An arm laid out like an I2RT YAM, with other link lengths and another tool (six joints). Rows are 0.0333 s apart.
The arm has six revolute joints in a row. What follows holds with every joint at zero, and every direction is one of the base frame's. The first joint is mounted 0.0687 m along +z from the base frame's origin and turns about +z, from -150 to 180 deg. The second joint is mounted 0.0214 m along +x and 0.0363 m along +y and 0.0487 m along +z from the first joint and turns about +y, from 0 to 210 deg. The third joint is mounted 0.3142 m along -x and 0.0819 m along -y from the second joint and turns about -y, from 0 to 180 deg. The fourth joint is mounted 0.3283 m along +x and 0.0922 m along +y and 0.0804 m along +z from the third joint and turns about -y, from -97 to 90 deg. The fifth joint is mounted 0.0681 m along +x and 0.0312 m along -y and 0.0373 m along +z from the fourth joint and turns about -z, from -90 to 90 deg. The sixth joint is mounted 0.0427 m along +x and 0.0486 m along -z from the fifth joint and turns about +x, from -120 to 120 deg. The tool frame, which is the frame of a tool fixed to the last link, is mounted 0.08 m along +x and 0.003 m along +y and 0.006 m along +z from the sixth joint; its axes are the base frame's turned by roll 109.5, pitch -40.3 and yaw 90 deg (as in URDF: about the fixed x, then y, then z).
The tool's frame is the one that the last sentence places.
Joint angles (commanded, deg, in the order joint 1, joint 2, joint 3, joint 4, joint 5, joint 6), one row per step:
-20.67 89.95 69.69 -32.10 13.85 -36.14
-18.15 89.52 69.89 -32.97 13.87 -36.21
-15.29 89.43 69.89 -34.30 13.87 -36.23
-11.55 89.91 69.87 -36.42 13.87 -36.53
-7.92 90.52 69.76 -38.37 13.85 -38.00
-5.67 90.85 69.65 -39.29 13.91 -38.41
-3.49 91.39 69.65 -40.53 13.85 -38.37
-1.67 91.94 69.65 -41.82 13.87 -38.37
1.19 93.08 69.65 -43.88 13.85 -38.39
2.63 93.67 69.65 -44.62 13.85 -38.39
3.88 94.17 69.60 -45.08 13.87 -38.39
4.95 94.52 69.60 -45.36 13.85 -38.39
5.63 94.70 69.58 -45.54 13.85 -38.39
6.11 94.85 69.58 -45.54 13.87 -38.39
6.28 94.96 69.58 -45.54 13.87 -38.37
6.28 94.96 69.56 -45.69 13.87 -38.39
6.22 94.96 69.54 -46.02 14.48 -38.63
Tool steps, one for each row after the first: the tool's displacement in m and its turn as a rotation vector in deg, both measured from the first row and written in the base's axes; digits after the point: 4 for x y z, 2 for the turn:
0.0046 0.0200 0.0032 0.03 0.26 2.56
0.0080 0.0430 0.0015 0.40 1.45 5.44
0.0106 0.0730 -0.0061 0.94 4.10 9.41
0.0111 0.1021 -0.0148 0.80 7.26 14.23
0.0110 0.1197 -0.0195 0.74 8.77 16.78
0.0100 0.1369 -0.0253 1.05 10.50 18.96
0.0079 0.1511 -0.0311 1.25 12.34 20.76
0.0037 0.1730 -0.0419 1.55 15.56 23.62
0.0021 0.1839 -0.0470 1.58 16.91 25.04
0.0007 0.1933 -0.0514 1.55 17.95 26.26
-0.0002 0.2014 -0.0542 1.50 18.60 27.32
-0.0011 0.2065 -0.0558 1.44 19.00 27.99
-0.0012 0.2101 -0.0569 1.37 19.17 28.45
-0.0012 0.2114 -0.0577 1.36 19.27 28.60
-0.0017 0.2113 -0.0579 1.38 19.45 28.62
-0.0028 0.2095 -0.0581 0.80 19.95 28.46

